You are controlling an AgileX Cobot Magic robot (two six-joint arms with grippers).
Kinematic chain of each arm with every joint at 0, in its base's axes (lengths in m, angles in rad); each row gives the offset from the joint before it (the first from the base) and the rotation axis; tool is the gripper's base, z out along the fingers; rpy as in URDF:
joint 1: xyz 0 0 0.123 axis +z
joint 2: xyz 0 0 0 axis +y
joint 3: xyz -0.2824 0 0.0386 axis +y
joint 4: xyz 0.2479 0 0.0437 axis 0.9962 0 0.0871
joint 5: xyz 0 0 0 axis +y
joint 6: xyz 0.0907 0 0.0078 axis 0.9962 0 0.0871
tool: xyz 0 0 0 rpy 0 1.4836 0
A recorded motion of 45 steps. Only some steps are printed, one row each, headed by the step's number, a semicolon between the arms.
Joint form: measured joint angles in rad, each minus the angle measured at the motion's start. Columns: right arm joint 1, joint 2, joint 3, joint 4, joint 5, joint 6; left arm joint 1, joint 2, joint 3, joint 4, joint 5, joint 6.
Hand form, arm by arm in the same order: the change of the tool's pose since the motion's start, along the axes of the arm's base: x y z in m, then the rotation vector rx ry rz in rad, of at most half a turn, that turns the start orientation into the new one. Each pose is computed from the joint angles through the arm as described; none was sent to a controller.
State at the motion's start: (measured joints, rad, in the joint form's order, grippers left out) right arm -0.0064 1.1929 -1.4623 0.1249 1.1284 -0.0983; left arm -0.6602 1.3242 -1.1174 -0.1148 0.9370 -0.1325
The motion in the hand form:
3: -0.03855 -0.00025 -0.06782 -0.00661 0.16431 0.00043; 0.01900 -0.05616 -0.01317 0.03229 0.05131 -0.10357
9: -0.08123 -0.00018 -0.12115 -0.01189 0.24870 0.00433; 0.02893 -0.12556 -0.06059 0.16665 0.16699 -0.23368
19: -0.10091 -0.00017 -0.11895 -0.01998 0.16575 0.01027; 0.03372 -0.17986 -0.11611 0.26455 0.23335 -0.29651
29: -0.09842 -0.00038 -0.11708 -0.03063 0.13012 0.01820; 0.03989 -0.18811 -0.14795 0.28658 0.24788 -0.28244
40: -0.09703 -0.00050 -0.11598 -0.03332 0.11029 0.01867; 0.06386 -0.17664 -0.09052 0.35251 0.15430 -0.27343
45: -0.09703 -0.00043 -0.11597 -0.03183 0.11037 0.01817; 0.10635 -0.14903 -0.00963 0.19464 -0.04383 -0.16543
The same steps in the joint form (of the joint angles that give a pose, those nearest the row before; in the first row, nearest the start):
3: 0.0000 -0.1604 0.3448 -0.0049 -0.0197 -0.0054; -0.1009 0.2019 -0.1570 -0.0100 0.0154 0.0026
9: 0.0000 -0.3269 0.6204 -0.0060 -0.0437 -0.0139; -0.2184 0.4786 -0.3388 0.0036 0.0966 0.0053
19: 0.0001 -0.4268 0.6614 -0.0061 -0.0667 -0.0260; -0.2951 0.7228 -0.4998 0.0225 0.1276 -0.0144
29: -0.0001 -0.4268 0.6614 -0.0060 -0.1008 -0.0428; -0.2964 0.8017 -0.5049 0.0305 0.0785 -0.0275
40: -0.0001 -0.4268 0.6614 -0.0060 -0.1204 -0.0470; -0.2579 0.7645 -0.6750 0.1484 0.2678 -0.0171
45: 0.0000 -0.4268 0.6614 -0.0051 -0.1204 -0.0461; -0.1487 0.6984 -0.8607 0.1738 0.2595 0.0037

